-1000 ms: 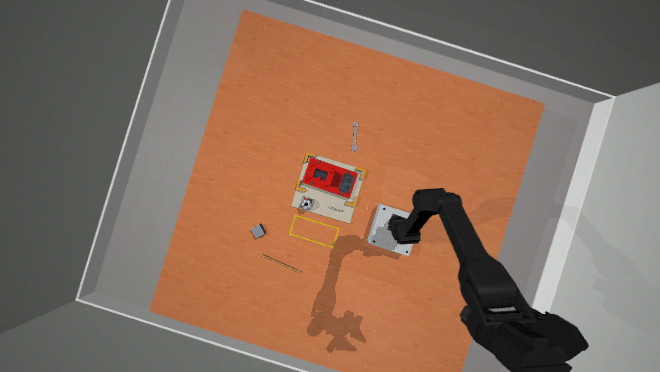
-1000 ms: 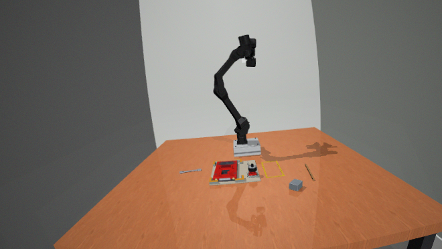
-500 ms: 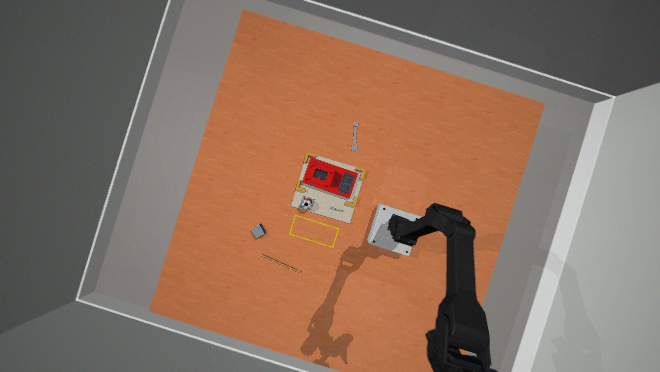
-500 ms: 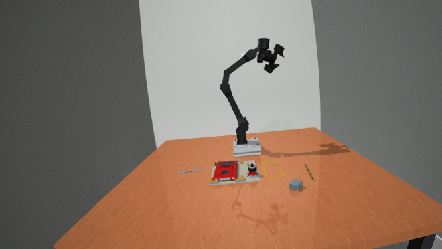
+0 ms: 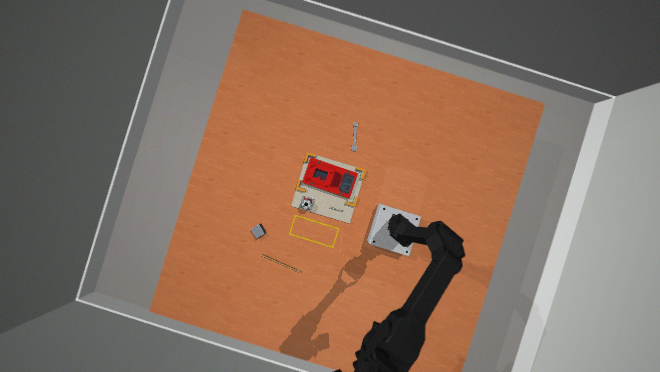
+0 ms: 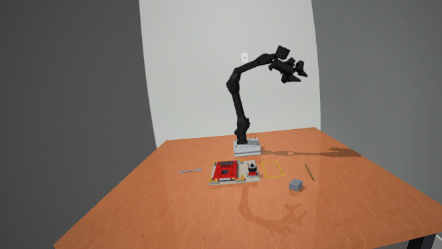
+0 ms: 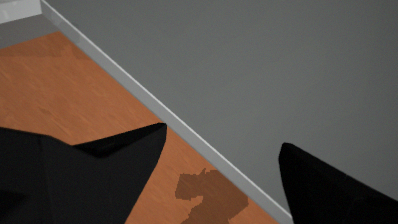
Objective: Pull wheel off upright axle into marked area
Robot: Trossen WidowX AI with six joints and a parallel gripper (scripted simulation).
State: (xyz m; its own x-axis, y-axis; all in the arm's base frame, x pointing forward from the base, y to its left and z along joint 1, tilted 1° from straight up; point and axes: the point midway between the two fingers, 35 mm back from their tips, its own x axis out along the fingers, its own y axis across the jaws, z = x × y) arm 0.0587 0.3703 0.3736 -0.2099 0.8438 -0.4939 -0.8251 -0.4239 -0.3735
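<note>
My gripper tip is now 30 cm short of the axle, 34 cm to the left of it and 39 cm above it. From my gripper tip the other things lie so: wheel: 30 cm ahead, 34 cm to the right, 38 cm below; thin dark rod: 32 cm ahead, 8 cm to the right, 42 cm below.
</note>
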